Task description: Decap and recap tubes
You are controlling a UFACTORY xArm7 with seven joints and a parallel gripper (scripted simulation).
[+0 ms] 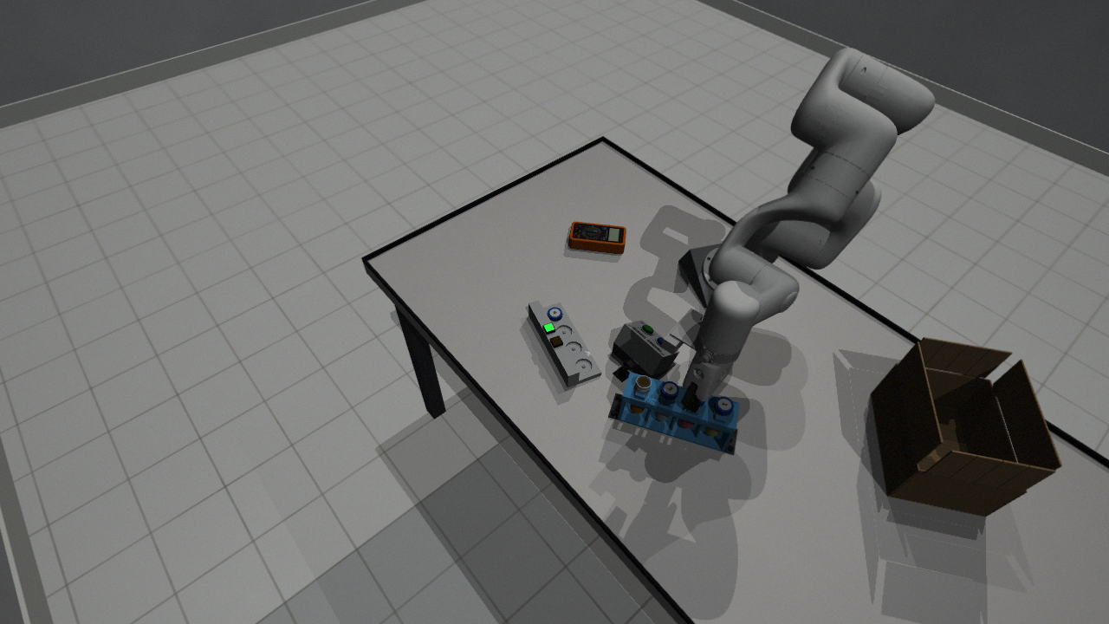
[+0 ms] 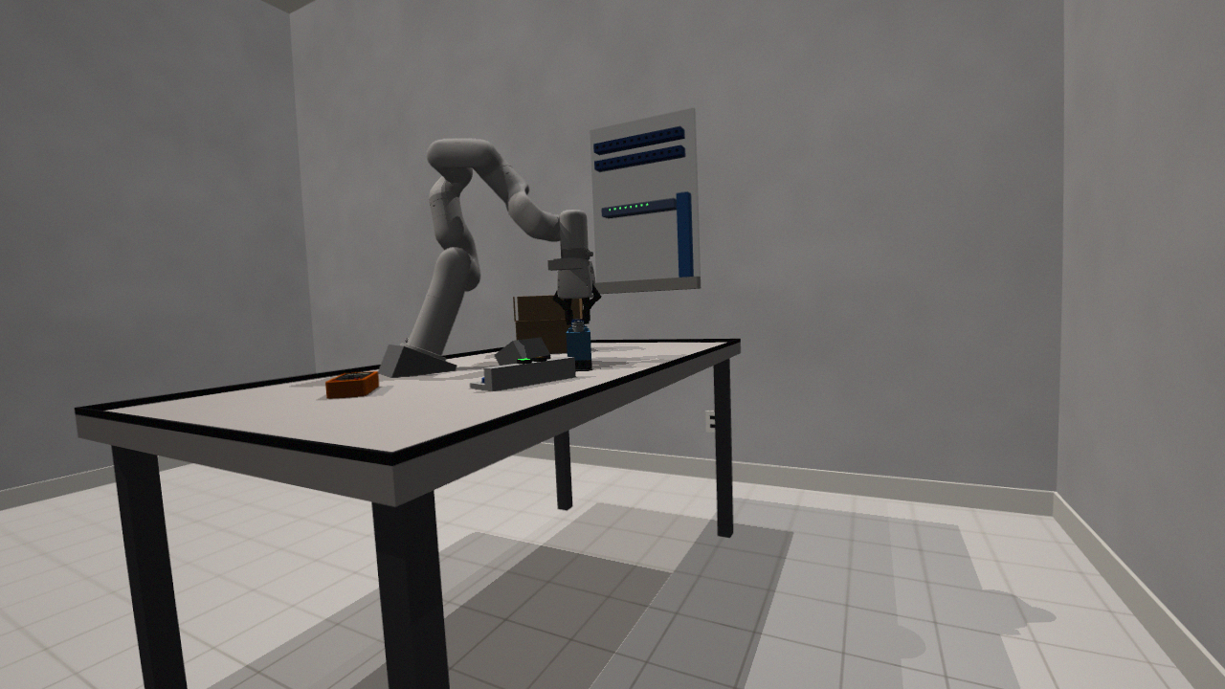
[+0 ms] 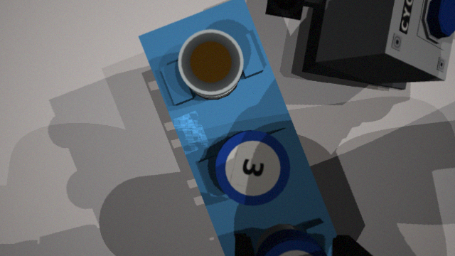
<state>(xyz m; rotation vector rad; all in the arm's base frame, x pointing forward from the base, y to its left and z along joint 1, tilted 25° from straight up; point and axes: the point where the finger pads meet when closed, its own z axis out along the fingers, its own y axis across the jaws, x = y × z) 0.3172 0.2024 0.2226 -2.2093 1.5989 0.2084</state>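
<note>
The cap 2 is 1 cm below my hand. Round my hand: cap 3: 4 cm to the right, 3 cm ahead, 2 cm below; blue key: 17 cm to the right, 6 cm below, 5 cm behind; cap 1: 4 cm to the left, 3 cm behind, 2 cm below.
</note>
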